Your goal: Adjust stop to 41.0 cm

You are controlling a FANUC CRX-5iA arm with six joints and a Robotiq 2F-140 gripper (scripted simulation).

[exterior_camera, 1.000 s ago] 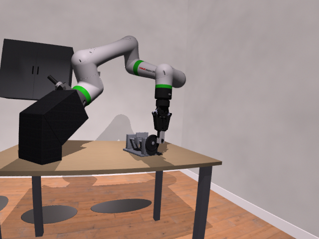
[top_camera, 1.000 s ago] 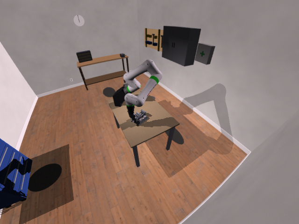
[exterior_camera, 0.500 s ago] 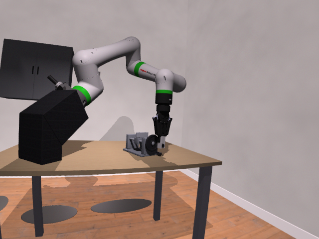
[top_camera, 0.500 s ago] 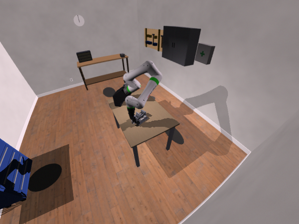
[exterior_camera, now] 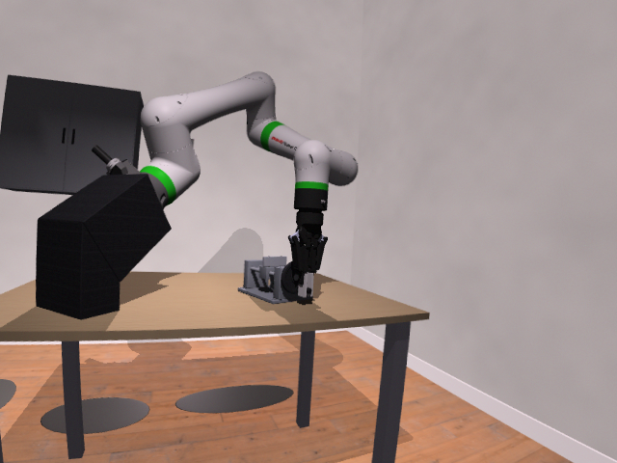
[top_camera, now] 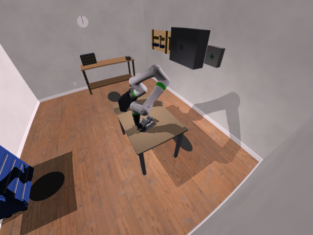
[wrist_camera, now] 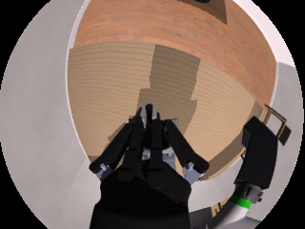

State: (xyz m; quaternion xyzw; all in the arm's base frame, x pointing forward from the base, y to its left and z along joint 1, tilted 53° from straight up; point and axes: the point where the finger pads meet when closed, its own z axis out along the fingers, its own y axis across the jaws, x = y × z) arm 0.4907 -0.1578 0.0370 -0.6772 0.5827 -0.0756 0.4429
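Right now the grey stop is 120 mm to the left of my hand, 50 mm behind it and 30 mm above it. The rest, counted from my hand: black handwheel (20 mm to the left, 10 mm below, 10 mm behind).
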